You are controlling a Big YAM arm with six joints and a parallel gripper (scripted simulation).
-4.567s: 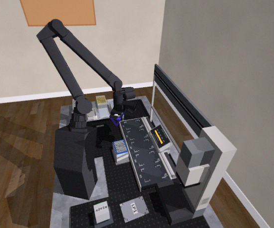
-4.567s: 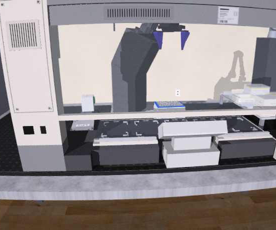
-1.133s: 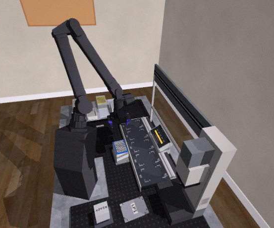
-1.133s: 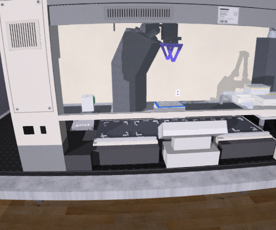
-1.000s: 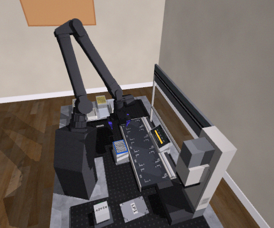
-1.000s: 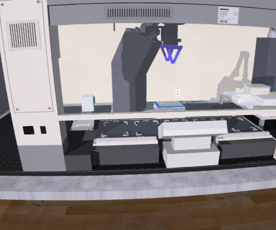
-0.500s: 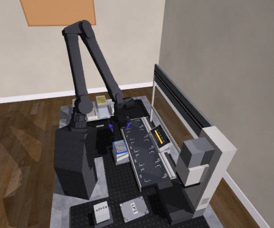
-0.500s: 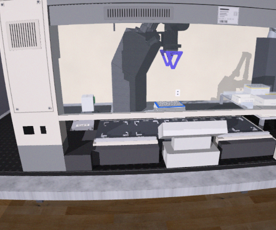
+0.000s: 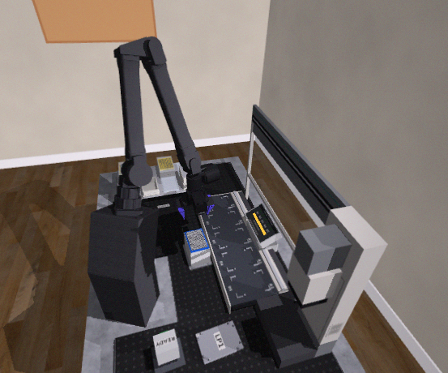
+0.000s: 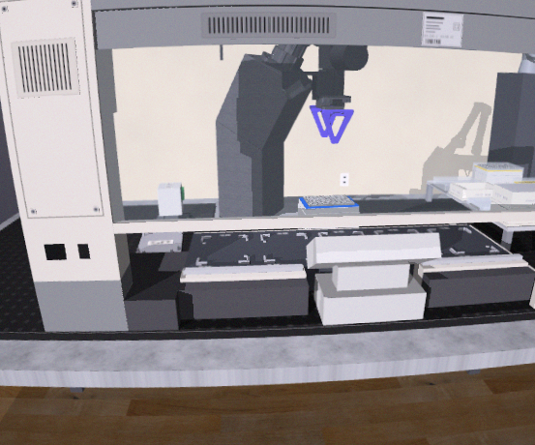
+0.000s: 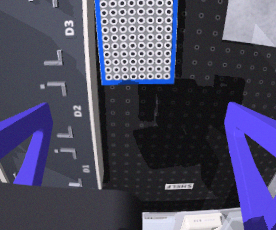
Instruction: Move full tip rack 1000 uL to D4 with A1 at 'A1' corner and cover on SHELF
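The tip rack is 18 cm below my hand, 1 cm to the right of it and 1 cm ahead of it. From my hand the other things lie so: shelf label 38 cm to the left, 25 cm below, 10 cm behind; then ready block 36 cm to the right, 19 cm behind, 17 cm below; then regrip nest RG 25 cm below.
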